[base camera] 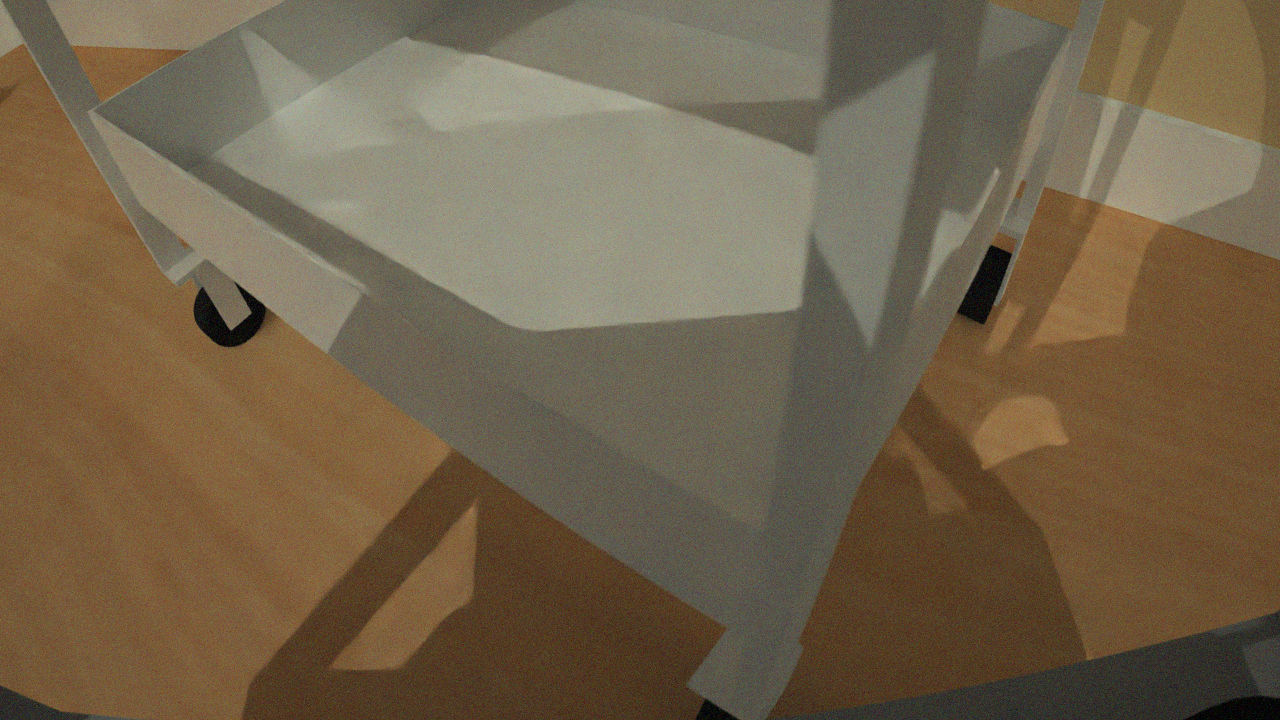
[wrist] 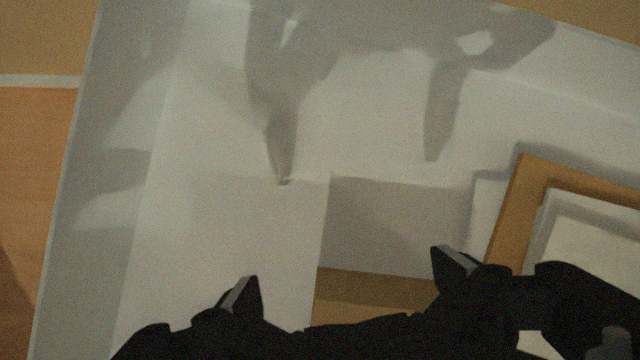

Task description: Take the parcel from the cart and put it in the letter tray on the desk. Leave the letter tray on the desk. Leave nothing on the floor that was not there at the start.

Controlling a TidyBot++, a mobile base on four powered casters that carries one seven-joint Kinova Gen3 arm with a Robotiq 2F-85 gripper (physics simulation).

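Places are measured from the arm's base along level axes (x left, y back, z up), in metres.
Pixels of known places: gripper, fingertip midpoint: (wrist: 346, 280).
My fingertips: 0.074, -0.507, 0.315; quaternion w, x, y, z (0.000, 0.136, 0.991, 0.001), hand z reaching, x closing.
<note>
Ahead of a thing's pixels: the offset from my fingertips to its top centre, as dx, dy, dz. "pt": to the spot under its first point.
The parcel @[pt -0.007, +0.017, -0.009] (wrist: 370, 297) shows in the wrist view as a plain brown surface at the lower middle, partly hidden by my gripper. It is in the pale, raised-edge top of the cart (wrist: 215, 240) (base camera: 572, 214); the base camera shows the cart's lower shelf. A grey shaded patch lies along the parcel's far edge. My gripper (wrist: 346, 280) is open, with its fingers spread above the far end of the parcel and nothing between them. Its height above the parcel is hard to tell. The letter tray and the desk do not show.
A brown-rimmed item @[pt -0.102, +0.020, -0.039] (wrist: 505, 215) with a pale inside lies right of the parcel, partly behind the right finger. The cart's raised wall (wrist: 75, 200) runs down the left. In the base camera view, a cart post (base camera: 805, 447) stands close in front, and a wheel @[pt +0.219, +0.072, -0.674] (base camera: 210, 317) shows at left.
</note>
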